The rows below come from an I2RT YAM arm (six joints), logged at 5 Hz.
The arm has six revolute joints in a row. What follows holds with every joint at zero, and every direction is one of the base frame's. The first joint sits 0.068 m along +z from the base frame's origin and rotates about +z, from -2.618 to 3.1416 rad. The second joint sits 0.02 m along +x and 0.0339 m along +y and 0.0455 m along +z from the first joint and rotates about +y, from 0 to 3.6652 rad. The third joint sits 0.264 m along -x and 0.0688 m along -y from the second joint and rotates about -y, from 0 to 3.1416 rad. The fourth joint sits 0.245 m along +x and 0.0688 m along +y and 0.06 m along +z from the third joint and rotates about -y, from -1.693 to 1.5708 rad. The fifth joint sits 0.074 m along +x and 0.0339 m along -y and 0.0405 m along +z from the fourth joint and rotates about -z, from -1.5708 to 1.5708 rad. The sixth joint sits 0.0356 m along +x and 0.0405 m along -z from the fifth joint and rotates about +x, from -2.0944 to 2.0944 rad. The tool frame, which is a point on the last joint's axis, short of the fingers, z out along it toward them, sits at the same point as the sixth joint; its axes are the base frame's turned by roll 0, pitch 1.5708 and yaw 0 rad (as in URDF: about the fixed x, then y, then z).
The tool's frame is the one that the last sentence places.
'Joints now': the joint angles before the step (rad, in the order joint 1, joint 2, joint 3, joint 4, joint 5, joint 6). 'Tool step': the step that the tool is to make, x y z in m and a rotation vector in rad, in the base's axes. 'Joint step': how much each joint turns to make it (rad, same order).
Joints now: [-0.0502 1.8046 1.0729 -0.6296 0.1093 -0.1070]
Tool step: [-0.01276 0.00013 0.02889 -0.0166 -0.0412 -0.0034]
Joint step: [0.0001 -0.1076 -0.0080 -0.0576 0.0149 0.0000]
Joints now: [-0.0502 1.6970 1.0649 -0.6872 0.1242 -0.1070]
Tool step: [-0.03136 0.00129 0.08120 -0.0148 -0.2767 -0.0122]
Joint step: [-0.0004 -0.2930 -0.0004 -0.0169 0.0053 0.0107]
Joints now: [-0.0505 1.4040 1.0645 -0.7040 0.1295 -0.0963]
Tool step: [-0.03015 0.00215 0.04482 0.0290 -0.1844 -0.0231]
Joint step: [0.0000 -0.1823 0.0000 -0.0046 -0.0179 0.0412]
